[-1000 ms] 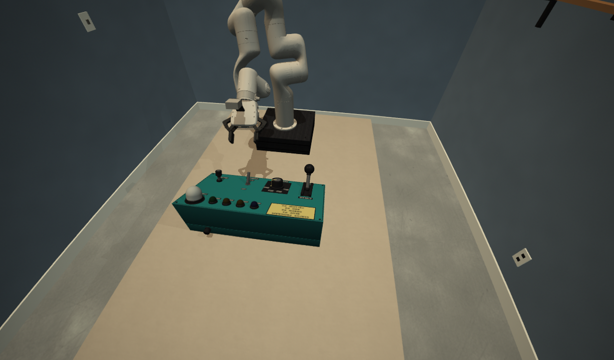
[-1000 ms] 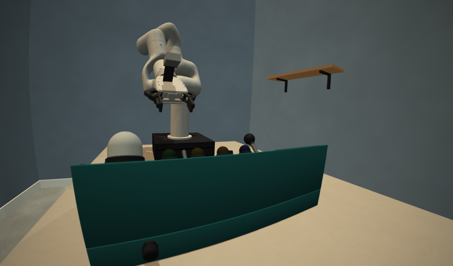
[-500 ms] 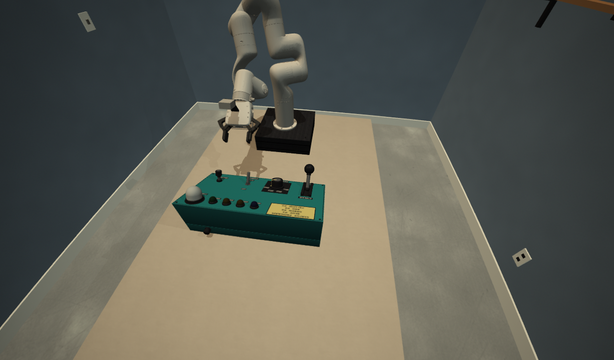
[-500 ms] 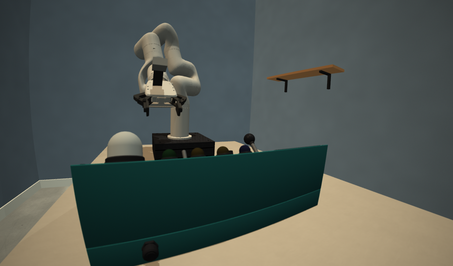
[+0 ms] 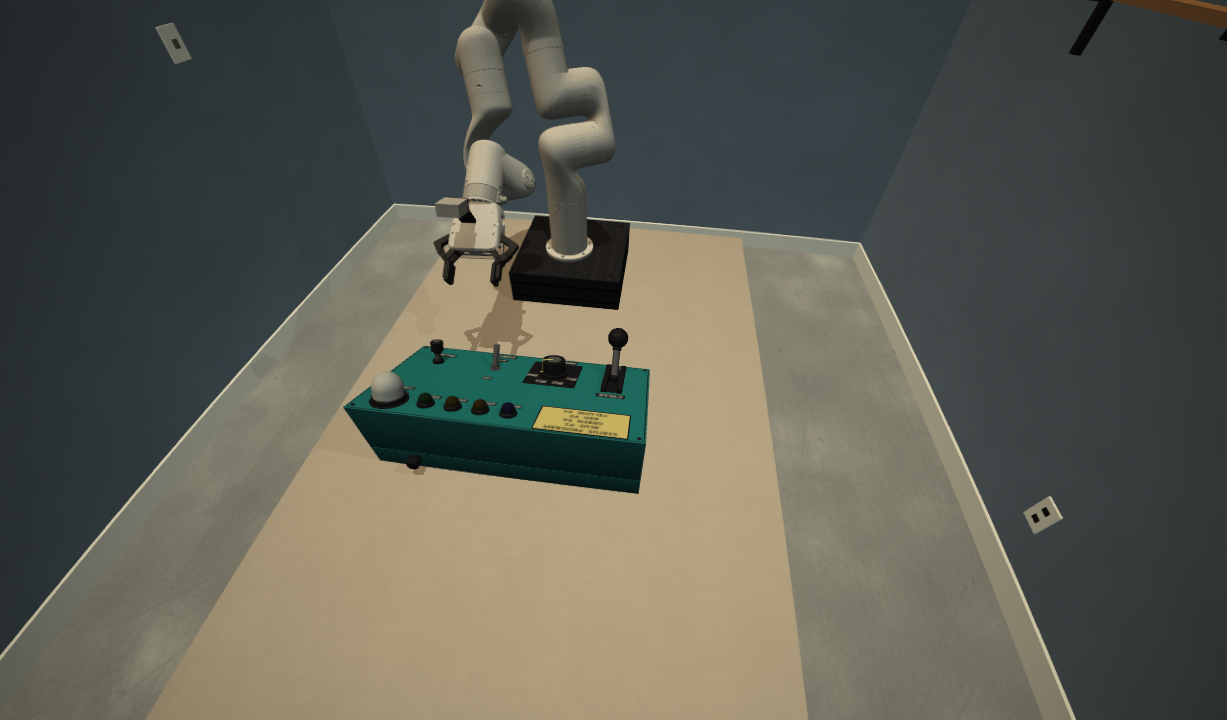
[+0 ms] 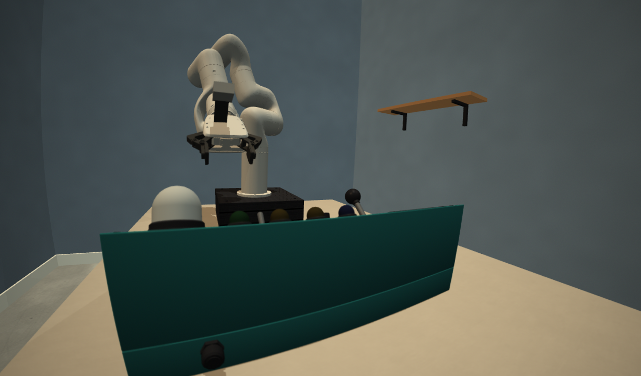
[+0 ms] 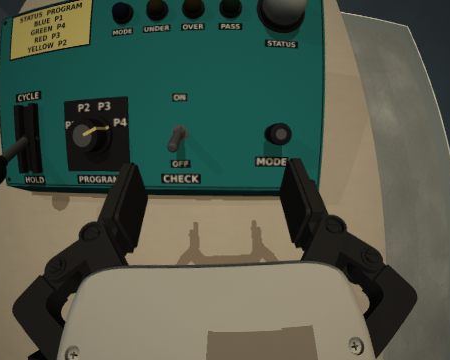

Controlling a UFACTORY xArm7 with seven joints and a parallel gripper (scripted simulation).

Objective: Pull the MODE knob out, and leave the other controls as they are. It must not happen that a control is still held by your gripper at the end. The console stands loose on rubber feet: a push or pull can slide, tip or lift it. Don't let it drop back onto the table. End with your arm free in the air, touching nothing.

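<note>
The black mode knob is 100 mm ahead of my hand, 60 mm to the right of it and 120 mm below it. Also, from my hand: check toggle 80 mm ahead, 60 mm to the left, 130 mm below; program dial 70 mm ahead, 170 mm to the left, 120 mm below; teal console 110 mm ahead, 130 mm to the left, 150 mm below.
</note>
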